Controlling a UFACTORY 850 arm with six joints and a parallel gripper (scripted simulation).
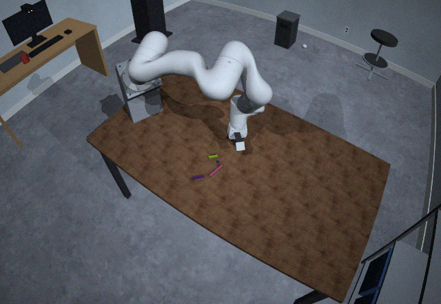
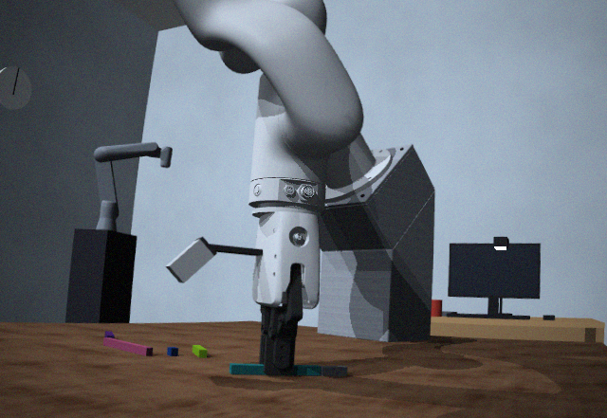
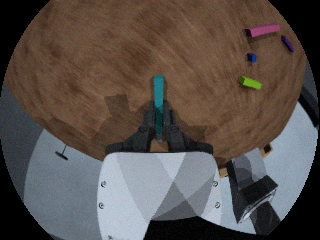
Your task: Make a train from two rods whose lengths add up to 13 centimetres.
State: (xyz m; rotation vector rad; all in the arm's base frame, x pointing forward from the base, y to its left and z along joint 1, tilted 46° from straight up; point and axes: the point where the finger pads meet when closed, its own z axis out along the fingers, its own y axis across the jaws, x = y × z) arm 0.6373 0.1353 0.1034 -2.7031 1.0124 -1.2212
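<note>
The turquoise rod lies 2 cm below my hand. The rest, counted from my hand: grey rod: 5 cm to the left, 4 cm behind, 2 cm below; blue rod: 15 cm to the right, 3 cm behind, 2 cm below; lime rod: 14 cm to the right, 7 cm behind, 2 cm below.
</note>
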